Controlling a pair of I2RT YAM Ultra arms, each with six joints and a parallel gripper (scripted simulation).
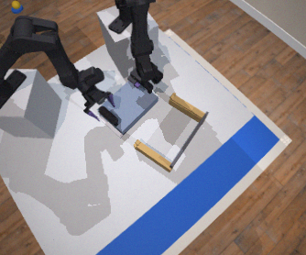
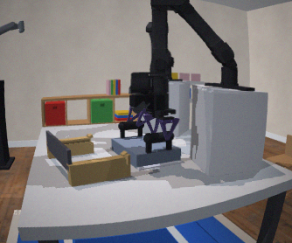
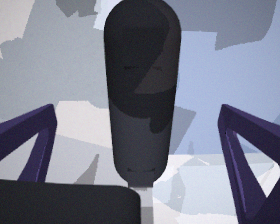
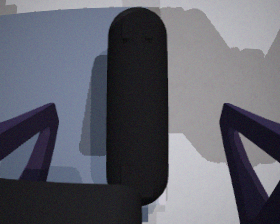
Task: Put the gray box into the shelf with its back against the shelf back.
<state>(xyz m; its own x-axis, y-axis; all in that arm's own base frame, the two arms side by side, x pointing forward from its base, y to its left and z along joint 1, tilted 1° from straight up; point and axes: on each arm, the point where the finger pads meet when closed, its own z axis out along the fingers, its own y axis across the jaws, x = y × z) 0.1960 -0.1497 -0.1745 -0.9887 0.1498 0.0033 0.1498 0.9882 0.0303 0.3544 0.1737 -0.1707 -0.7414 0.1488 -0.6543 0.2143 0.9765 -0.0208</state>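
Right now the gray box is 10 mm behind my right hand, 120 mm to the left of it and 60 mm below it.
Now: the gray box 120 mm to the right of my left hand, 60 mm below it and 20 mm ahead of it.
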